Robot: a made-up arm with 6 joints. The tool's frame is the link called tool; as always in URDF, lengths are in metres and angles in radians.
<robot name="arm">
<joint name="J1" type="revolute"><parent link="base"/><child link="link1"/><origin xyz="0.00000 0.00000 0.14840"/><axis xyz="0 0 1"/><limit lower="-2.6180" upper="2.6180"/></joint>
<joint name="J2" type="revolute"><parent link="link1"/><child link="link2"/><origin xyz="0.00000 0.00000 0.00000"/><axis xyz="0.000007 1 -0.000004"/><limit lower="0.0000" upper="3.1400"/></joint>
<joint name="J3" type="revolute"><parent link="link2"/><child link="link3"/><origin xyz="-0.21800 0.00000 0.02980"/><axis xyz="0.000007 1 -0.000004"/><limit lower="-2.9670" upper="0.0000"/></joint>
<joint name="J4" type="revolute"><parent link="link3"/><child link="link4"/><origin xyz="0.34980 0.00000 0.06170"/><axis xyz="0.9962 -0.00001 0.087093"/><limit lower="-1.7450" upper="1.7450"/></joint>
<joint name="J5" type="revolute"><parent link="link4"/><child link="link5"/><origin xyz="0.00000 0.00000 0.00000"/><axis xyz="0.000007 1 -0.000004"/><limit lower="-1.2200" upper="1.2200"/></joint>
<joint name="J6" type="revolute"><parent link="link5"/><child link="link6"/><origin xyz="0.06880 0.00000 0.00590"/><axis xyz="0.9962 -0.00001 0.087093"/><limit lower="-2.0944" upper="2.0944"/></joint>
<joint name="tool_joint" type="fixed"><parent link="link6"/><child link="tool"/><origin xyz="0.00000 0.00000 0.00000" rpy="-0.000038 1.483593 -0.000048"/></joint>
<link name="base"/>
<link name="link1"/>
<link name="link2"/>
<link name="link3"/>
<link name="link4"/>
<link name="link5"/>
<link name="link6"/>
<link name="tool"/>
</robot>
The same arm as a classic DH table. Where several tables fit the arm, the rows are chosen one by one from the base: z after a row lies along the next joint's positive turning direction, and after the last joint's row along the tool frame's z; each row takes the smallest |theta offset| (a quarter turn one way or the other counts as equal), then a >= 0, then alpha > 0; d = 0 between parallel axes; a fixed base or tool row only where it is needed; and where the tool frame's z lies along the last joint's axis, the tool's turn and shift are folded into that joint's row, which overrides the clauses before.
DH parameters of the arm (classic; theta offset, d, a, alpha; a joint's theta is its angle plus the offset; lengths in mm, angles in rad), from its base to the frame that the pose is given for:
J1: 0 148.4 0 -1.5708
J2: 0.1359 0 -220 0
J3: 1.3477 0 -31 1.5708
J4: 0 353.8 0 -1.5708
J5: 0 0 0.1 1.5708
J6: 0 69.1 0 0
Joint limits (rad, base to tool): -2.618..2.618 0..3.14 -2.967..0 -1.745..1.745 -1.22..1.22 -2.0944..2.0944

